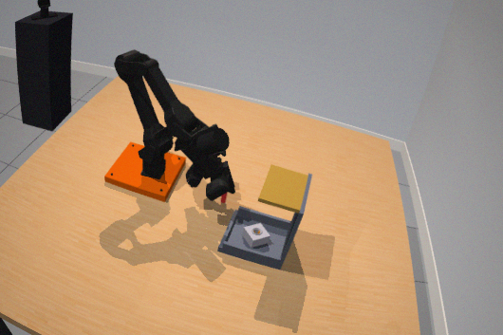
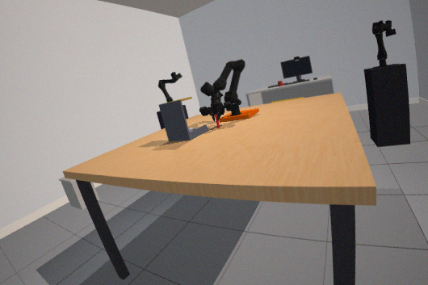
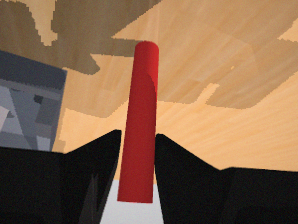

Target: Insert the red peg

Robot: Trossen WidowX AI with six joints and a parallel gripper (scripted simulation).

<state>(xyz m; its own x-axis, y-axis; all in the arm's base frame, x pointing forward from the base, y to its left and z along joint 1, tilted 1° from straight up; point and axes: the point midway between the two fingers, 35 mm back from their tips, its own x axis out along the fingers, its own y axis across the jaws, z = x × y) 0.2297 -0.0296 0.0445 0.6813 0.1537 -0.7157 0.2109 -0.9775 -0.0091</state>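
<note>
My gripper tip is now 17 cm short of the back wall, 15 cm to the left of it and 6 cm below it. Round my gripper tip: red peg: 2 cm behind, 1 cm to the right, 1 cm below; yellow roof: 16 cm above, 15 cm to the right, 11 cm ahead.
</note>
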